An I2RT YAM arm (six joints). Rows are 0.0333 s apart.
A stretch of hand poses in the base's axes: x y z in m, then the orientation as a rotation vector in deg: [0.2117 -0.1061 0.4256 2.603 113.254 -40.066]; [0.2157 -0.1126 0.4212 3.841 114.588 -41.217]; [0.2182 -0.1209 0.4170 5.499 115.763 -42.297]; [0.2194 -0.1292 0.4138 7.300 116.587 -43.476]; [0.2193 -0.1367 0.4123 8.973 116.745 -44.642]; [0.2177 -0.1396 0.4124 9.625 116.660 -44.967]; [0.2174 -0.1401 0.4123 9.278 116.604 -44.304]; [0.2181 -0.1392 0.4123 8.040 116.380 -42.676]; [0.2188 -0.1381 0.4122 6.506 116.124 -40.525]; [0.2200 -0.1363 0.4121 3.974 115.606 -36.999]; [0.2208 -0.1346 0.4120 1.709 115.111 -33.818]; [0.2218 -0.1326 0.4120 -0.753 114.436 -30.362]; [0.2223 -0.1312 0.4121 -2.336 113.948 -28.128]
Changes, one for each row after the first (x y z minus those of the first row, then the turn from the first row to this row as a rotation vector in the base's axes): [0.0040 -0.0065 -0.0044 0.073 1.202 -1.612]; [0.0065 -0.0148 -0.0086 0.325 2.165 -3.440]; [0.0077 -0.0231 -0.0118 0.482 2.810 -5.348]; [0.0076 -0.0306 -0.0133 0.431 2.877 -7.054]; [0.0060 -0.0335 -0.0132 0.460 2.743 -7.636]; [0.0057 -0.0340 -0.0133 0.743 2.613 -7.080]; [0.0064 -0.0331 -0.0133 1.262 2.300 -5.440]; [0.0071 -0.0320 -0.0134 2.004 1.931 -3.346]; [0.0083 -0.0302 -0.0135 3.201 1.307 0.121]; [0.0091 -0.0285 -0.0136 4.296 0.788 3.245]; [0.0101 -0.0265 -0.0136 5.465 0.173 6.672]; [0.0106 -0.0251 -0.0135 6.221 -0.232 8.895]
